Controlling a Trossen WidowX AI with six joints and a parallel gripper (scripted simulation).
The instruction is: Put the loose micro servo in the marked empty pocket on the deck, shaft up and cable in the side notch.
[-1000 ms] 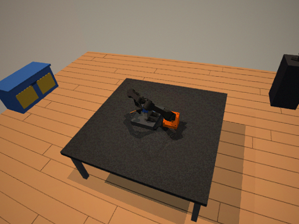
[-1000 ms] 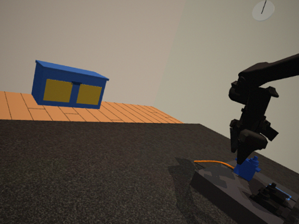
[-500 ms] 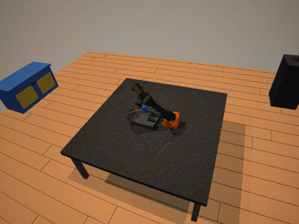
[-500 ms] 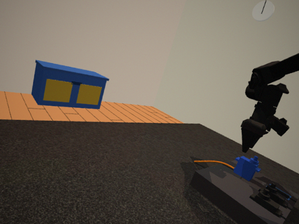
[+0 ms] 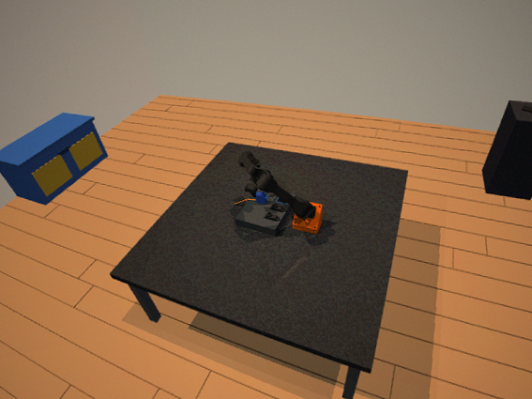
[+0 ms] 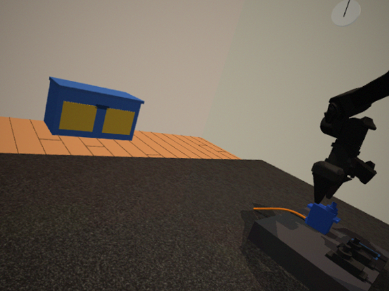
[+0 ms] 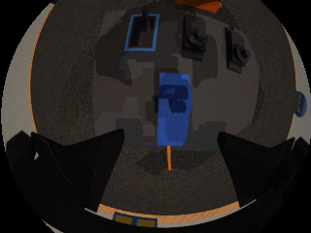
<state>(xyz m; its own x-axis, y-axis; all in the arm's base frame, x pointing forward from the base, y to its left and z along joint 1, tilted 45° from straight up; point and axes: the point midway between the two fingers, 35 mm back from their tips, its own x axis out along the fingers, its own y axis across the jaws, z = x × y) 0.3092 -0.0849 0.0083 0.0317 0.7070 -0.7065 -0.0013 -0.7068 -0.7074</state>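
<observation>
My gripper tip is 90 mm above the dark deck, 20 mm to the right of it and 10 mm past it.
</observation>
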